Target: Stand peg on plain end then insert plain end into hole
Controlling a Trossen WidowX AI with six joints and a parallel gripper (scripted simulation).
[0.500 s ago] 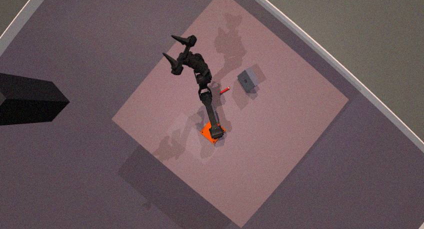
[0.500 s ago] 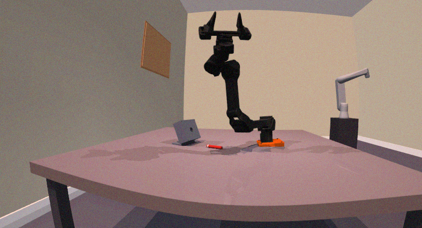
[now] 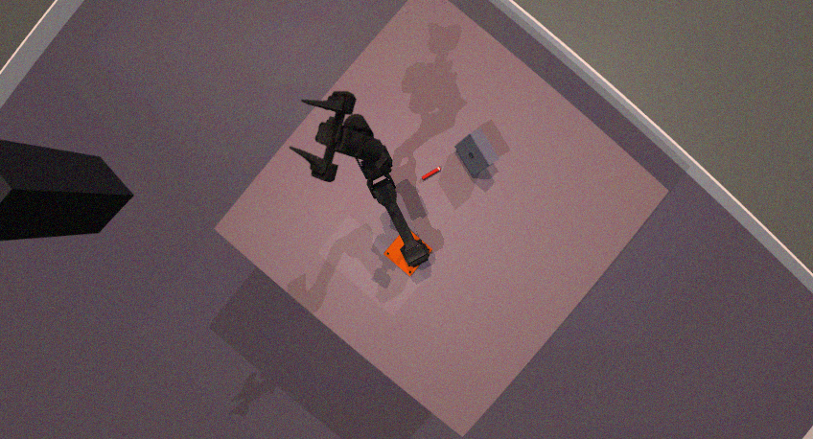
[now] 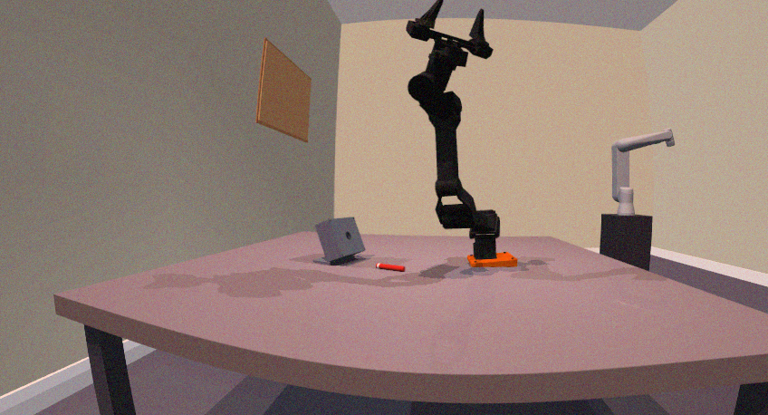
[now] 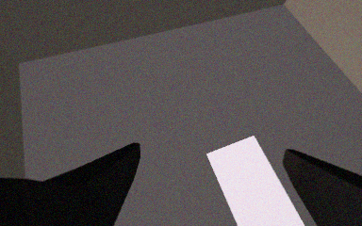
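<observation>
Now: gripper tip 590 mm above the red peg, 240 mm to the left of it and 220 mm short of it. From my gripper tip the other things lie so: sloped panel (530 mm below, 370 mm ahead, 290 mm to the right).
</observation>
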